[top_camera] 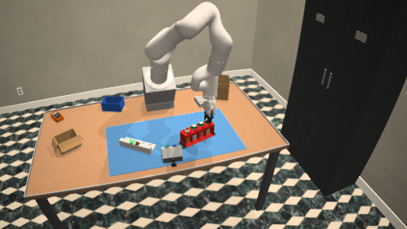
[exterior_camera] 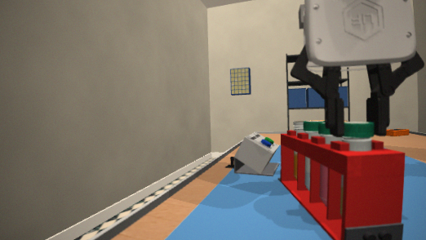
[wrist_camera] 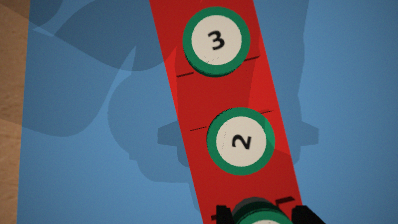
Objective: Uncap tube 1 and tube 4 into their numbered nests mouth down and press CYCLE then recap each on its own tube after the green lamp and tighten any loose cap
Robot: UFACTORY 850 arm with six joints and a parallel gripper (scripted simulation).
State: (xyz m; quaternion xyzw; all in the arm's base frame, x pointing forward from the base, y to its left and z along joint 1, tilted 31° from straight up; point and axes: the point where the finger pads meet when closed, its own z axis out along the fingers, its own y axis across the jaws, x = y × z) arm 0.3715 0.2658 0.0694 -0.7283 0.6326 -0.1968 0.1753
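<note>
Now: the green cap 1 cm below my hand. Also, from my hand: green ready key 14 cm ahead, 28 cm to the right, 6 cm below; key housing 16 cm ahead, 25 cm to the right, 8 cm below; blue cycle key 14 cm ahead, 23 cm to the right, 6 cm below.
</note>
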